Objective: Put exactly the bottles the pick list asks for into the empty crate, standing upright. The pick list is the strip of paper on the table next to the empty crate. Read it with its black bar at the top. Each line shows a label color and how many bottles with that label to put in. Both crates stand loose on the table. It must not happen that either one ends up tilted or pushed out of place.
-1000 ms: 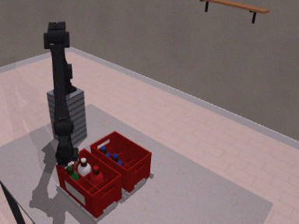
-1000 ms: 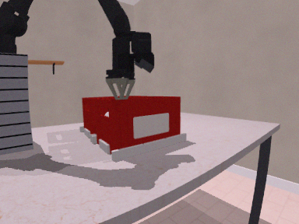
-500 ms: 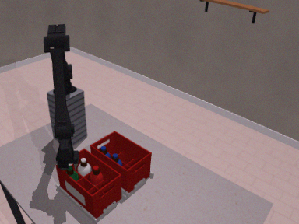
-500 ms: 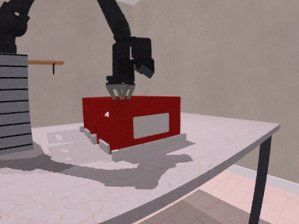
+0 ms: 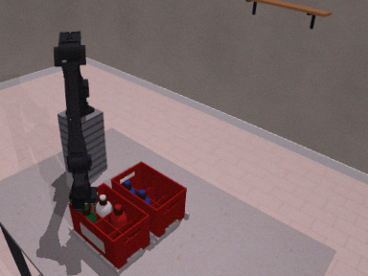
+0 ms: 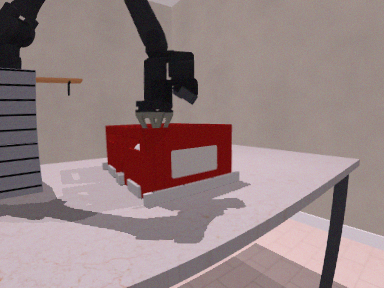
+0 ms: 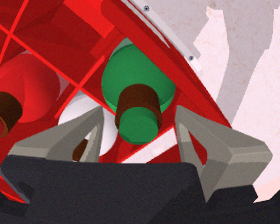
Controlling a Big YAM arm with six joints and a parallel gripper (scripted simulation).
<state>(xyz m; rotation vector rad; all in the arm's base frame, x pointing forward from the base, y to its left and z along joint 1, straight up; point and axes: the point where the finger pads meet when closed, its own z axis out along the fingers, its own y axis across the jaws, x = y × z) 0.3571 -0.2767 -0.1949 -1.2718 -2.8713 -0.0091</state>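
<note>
The green-label bottle lies 60 mm below my hand. Round my hand: blue bottle 220 mm to the left, 60 mm below, 20 mm ahead; then white-label bottle 80 mm to the left, 60 mm below, 10 mm ahead; then red-label bottle 100 mm ahead, 90 mm to the left, 60 mm below.
</note>
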